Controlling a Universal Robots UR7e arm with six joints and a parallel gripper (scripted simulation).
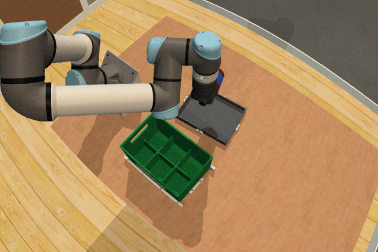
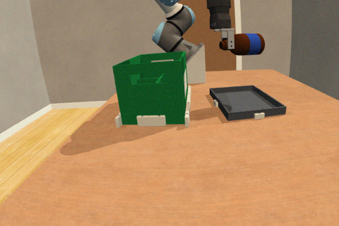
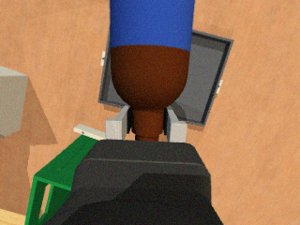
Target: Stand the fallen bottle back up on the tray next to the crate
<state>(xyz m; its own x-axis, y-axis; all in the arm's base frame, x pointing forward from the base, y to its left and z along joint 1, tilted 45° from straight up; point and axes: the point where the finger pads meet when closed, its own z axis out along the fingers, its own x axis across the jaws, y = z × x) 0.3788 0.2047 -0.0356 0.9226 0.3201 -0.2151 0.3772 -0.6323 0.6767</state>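
Now: the bottle 5 cm to the left of my hand, 2 cm behind it and 1 cm below it. The rest, counted from my hand: green crate (24 cm to the right, 12 cm below, 3 cm ahead); then dark grey tray (19 cm below, 5 cm to the left).
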